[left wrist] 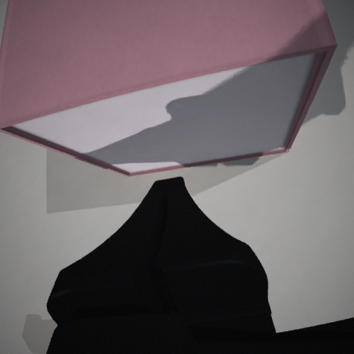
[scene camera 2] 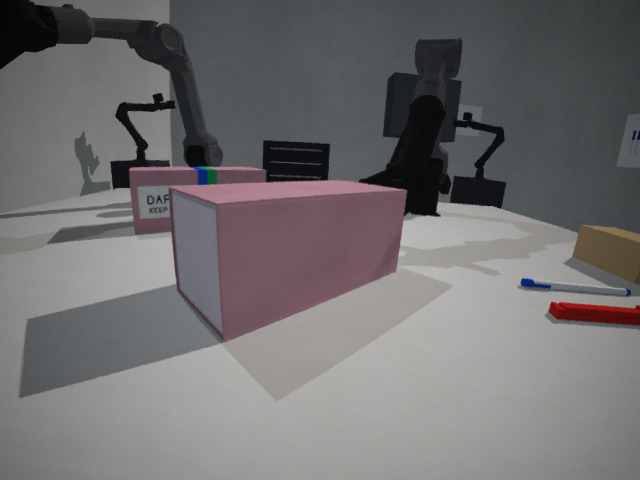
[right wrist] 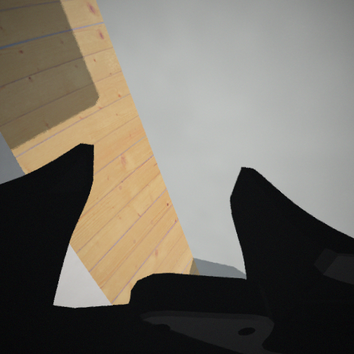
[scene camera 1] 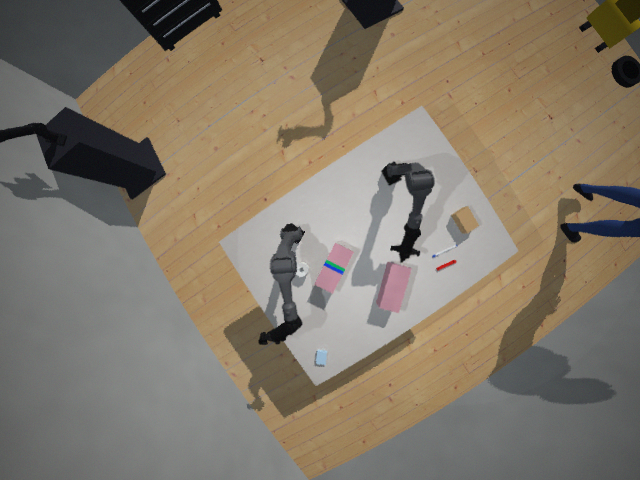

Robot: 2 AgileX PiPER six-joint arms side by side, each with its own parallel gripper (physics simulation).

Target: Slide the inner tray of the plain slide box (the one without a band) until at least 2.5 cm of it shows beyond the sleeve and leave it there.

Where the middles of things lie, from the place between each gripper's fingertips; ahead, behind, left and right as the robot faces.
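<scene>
White-and-blue pen (scene camera 2: pixel 524 282): 120 mm ahead of my right hand, 1010 mm to the left of it, 210 mm below it.
My left hand: 9 cm short of the white-and-blue pen, 24 cm to the right of it, 4 cm above it.
</scene>
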